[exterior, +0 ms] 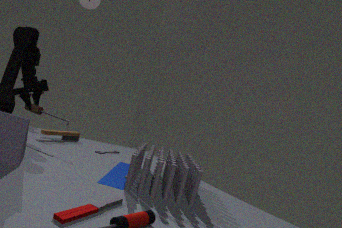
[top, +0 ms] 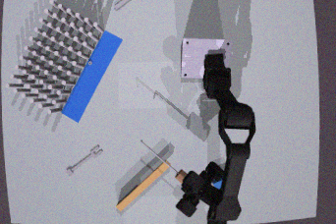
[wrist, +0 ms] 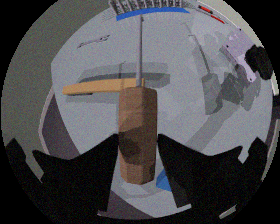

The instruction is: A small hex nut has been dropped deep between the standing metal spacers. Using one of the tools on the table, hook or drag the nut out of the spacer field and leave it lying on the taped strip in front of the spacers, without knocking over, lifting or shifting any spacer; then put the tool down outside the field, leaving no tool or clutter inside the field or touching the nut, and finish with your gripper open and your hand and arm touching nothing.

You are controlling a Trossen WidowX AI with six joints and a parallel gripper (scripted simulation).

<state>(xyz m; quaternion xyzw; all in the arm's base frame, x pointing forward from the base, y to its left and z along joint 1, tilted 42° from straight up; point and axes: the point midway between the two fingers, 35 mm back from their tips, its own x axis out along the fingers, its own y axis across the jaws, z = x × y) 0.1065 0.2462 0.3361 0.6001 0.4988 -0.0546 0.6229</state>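
Right now my gripper tip is 7 cm short of the brown-handled hook tool, 8 cm to the left of it and 1 cm above it. From my gripper tip the other things lie so: wrench (39 cm ahead, 7 cm to the right, 12 cm below); blue taped strip (33 cm ahead, 40 cm to the right, 12 cm below); hex nut (33 cm ahead, 45 cm to the right, 12 cm below).
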